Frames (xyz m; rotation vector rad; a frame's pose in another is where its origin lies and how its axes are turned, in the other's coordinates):
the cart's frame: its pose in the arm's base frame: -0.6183 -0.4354 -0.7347 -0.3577 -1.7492 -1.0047
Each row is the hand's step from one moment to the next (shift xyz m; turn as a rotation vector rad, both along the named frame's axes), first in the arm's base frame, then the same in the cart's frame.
Working: the arm's base frame: its pose in the cart's frame: 0.2972 1.0022 -0.1377 0.3577 1.7492 1.0047

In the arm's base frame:
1: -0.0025 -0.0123 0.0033 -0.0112 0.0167 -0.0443
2: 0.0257 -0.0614 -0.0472 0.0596 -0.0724 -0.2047
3: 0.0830 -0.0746 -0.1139 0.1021 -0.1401 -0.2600
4: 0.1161 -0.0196 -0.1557 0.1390 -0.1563 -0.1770
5: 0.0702 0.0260 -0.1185 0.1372 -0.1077 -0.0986
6: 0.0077 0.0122 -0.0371 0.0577 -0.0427 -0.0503
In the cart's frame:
1: 0.0066 -0.0076 -0.0082 -0.0381 -0.0174 0.0247
2: -0.0390 -0.0419 -0.0582 -0.1898 -0.0982 -0.0710
3: -0.1188 -0.0428 -0.0973 -0.2415 -0.1366 -0.1437
4: -0.1815 -0.0071 -0.0716 -0.1800 -0.0844 -0.1885
5: -0.1395 0.0075 -0.0116 -0.1206 -0.0205 -0.1587
6: -0.0386 -0.0045 0.0085 -0.0591 -0.0111 -0.0638

